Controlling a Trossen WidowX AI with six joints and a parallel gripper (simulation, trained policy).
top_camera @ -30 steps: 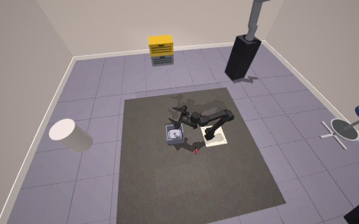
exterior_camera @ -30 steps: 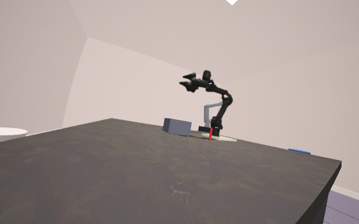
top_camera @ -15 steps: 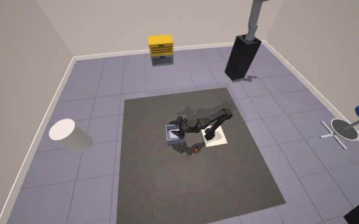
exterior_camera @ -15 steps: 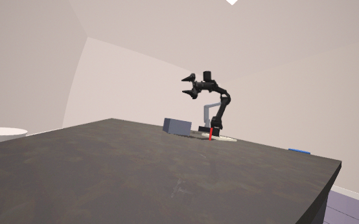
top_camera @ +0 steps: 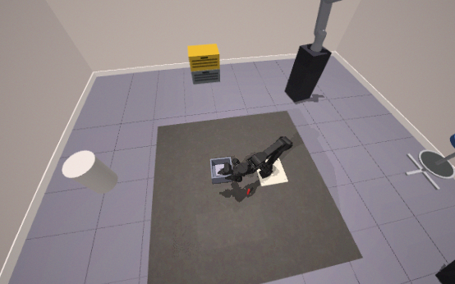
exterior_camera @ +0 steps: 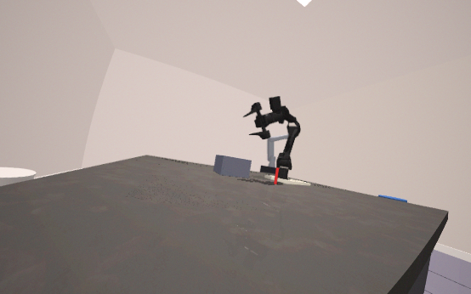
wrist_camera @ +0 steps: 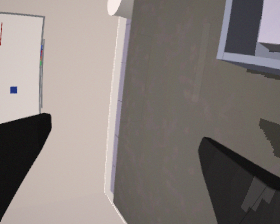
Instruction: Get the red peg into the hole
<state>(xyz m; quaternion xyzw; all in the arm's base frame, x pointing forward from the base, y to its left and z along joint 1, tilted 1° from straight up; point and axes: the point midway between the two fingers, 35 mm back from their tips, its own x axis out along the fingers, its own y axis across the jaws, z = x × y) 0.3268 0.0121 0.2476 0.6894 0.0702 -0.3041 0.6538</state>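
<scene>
Right now my gripper tip is 17 cm past the red peg, 9 cm to the right of it and 22 cm above it. The rest, counted from my gripper tip: grey box (4 cm behind, 13 cm to the right, 23 cm below).
</scene>
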